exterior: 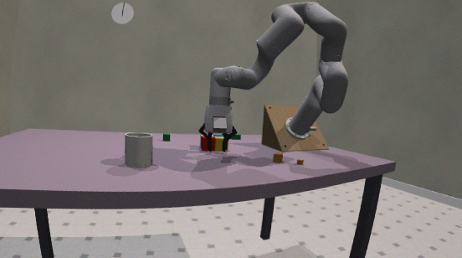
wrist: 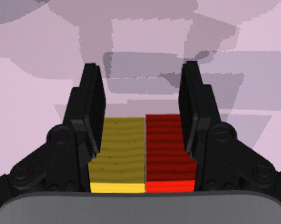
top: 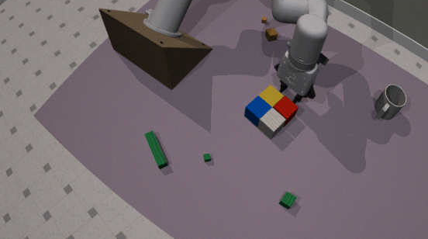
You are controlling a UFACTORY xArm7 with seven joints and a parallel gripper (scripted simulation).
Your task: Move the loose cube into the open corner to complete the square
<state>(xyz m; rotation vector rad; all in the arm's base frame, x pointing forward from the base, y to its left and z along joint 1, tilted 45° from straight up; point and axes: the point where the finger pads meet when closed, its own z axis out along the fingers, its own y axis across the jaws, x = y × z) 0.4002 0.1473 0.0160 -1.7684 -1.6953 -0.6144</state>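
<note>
Now: the red cube 70 mm to the right of my hand and 20 mm ahead of it. Round my hand: green bar 380 mm to the right, 160 mm behind, 10 mm below; then white cube 120 mm to the right, 20 mm ahead.
</note>
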